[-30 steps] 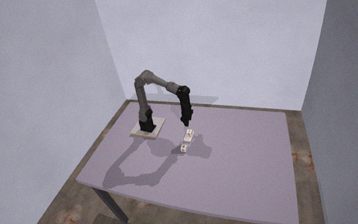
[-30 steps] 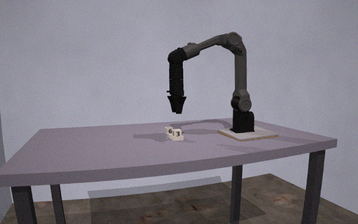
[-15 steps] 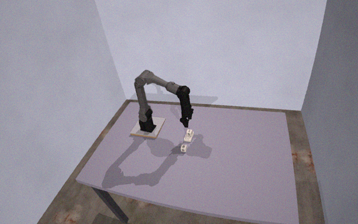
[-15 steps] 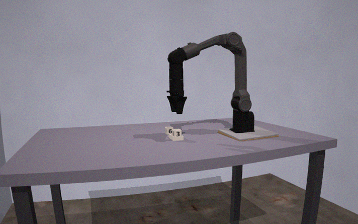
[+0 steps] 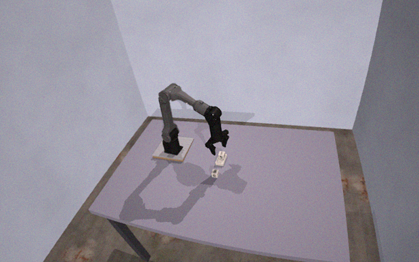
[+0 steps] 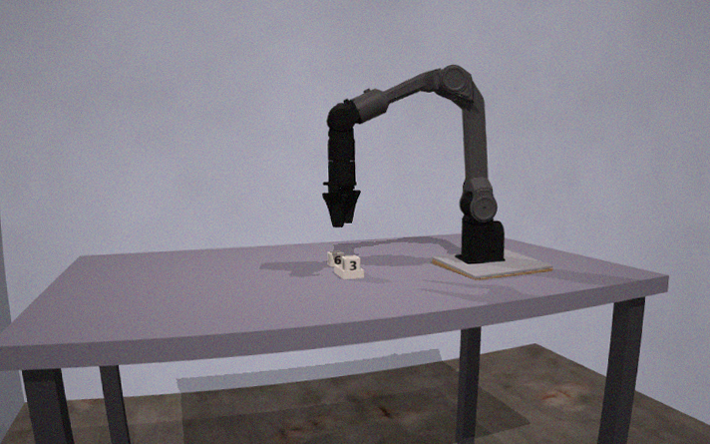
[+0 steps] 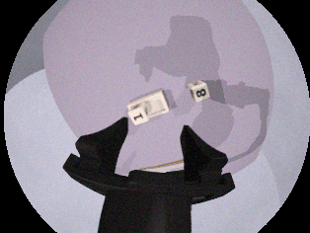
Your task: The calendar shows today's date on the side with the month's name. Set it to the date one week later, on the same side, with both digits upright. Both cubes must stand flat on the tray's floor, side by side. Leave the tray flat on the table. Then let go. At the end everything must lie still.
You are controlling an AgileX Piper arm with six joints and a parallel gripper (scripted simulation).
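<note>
The cream cube lies 90 mm to the right of my hand and 90 mm below it. Also, from my hand: tray 10 mm behind, 20 mm to the left, 100 mm below.
</note>
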